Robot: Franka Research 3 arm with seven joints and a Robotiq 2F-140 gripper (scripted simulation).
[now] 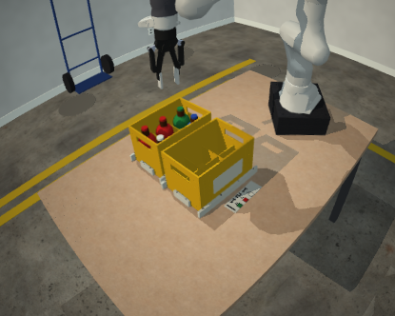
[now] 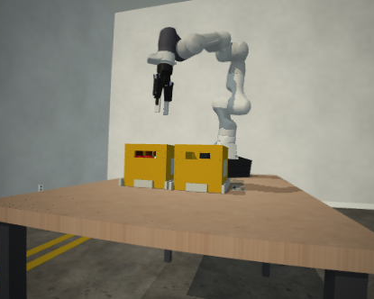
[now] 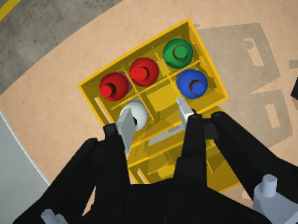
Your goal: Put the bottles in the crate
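The green bottle is 27 cm below my hand, 7 cm behind it and 6 cm to the right of it. Also, from my hand: red-label bottle: 27 cm below, 5 cm to the right, 2 cm ahead; then white-capped bottle: 27 cm below, 9 cm ahead, 5 cm to the left; then blue-label bottle: 27 cm below, 8 cm behind, 2 cm to the left.
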